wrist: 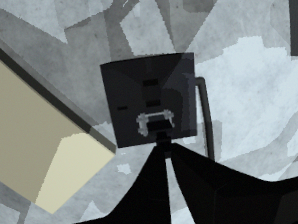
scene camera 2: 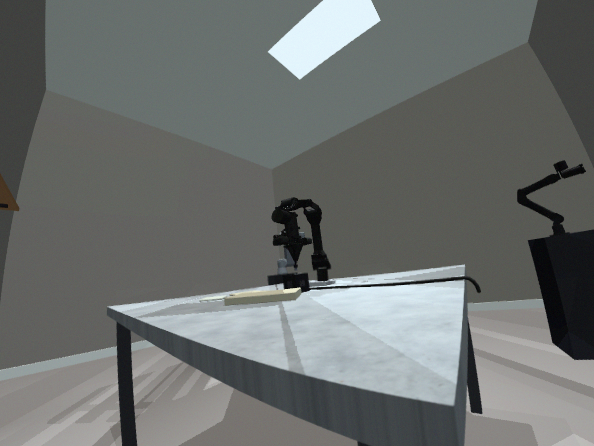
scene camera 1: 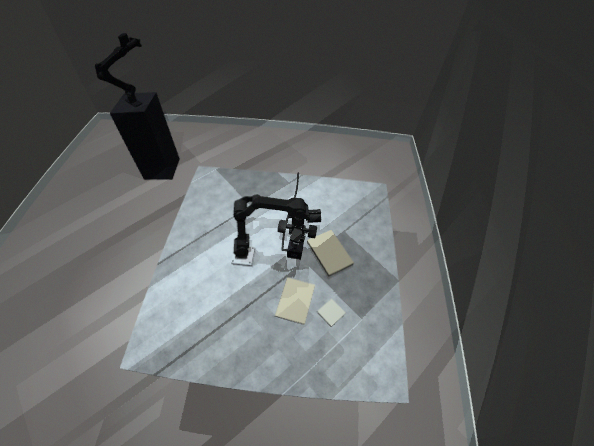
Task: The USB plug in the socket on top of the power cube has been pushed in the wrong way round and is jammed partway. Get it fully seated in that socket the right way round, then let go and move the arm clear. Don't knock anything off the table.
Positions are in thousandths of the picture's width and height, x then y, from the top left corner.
thick tan pad: wrist 190,681; scene camera 2 413,669; scene camera 1 560,575
